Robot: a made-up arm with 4 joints.
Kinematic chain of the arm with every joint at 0, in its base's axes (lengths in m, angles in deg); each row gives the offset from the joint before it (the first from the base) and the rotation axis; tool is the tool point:
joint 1: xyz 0 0 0.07 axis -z
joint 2: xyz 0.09 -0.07 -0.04 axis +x
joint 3: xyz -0.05 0 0.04 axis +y
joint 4: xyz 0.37 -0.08 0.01 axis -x
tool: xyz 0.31 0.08 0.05
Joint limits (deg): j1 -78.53..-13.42 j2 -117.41..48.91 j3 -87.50..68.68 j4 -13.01..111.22
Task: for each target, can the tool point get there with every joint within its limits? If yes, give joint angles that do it. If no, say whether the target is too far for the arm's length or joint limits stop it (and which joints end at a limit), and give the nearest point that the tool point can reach.
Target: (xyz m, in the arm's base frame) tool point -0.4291 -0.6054 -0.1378
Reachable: no: joint limits stop it (at a limit: joint 1, joint 3, joint 4) | nearest point -0.5780 0.1101 -0.2684 | short by 0.742 m
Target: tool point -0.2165 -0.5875 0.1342
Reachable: no: joint limits stop it (at a limit: joint 1, joint 2, joint 3, joint 4) | nearest point 0.1379 -0.6080 0.4950 | short by 0.506 m
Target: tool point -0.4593 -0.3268 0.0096
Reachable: no: joint limits stop it (at a limit: joint 1, joint 3, joint 4) | nearest point -0.6405 0.1228 -0.0024 | short by 0.485 m
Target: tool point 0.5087 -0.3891 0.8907
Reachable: no: too far | nearest point 0.3780 -0.2891 0.6395 | short by 0.300 m
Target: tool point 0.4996 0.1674 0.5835
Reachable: yes | joints -59.27 27.51 -58.74 42.65
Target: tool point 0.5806 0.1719 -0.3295
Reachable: yes | joints -33.05 -16.83 35.01 56.35
